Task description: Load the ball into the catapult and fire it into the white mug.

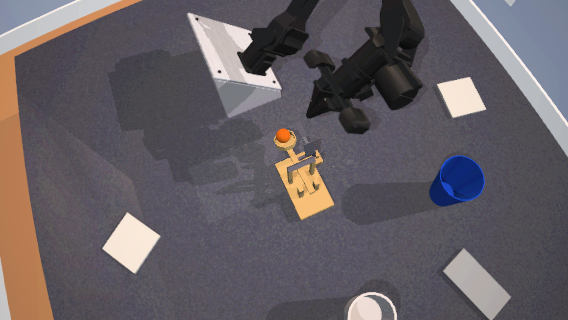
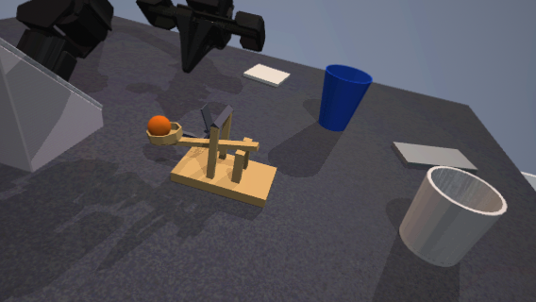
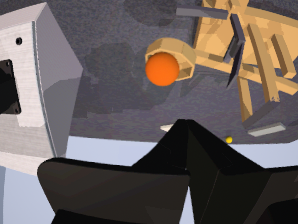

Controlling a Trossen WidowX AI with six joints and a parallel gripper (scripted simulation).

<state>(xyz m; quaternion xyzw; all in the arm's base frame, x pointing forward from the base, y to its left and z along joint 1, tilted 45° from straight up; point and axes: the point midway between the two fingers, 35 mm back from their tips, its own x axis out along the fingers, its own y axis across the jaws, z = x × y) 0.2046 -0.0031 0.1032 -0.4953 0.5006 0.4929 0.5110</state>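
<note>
Right now my gripper tip is 10 mm past the orange ball, 50 mm to the left of it and 70 mm above it. From my gripper tip the other things lie so: white mug (400 mm ahead, 60 mm to the right, 100 mm below); then catapult (60 mm ahead, 30 mm to the right, 80 mm below).
</note>
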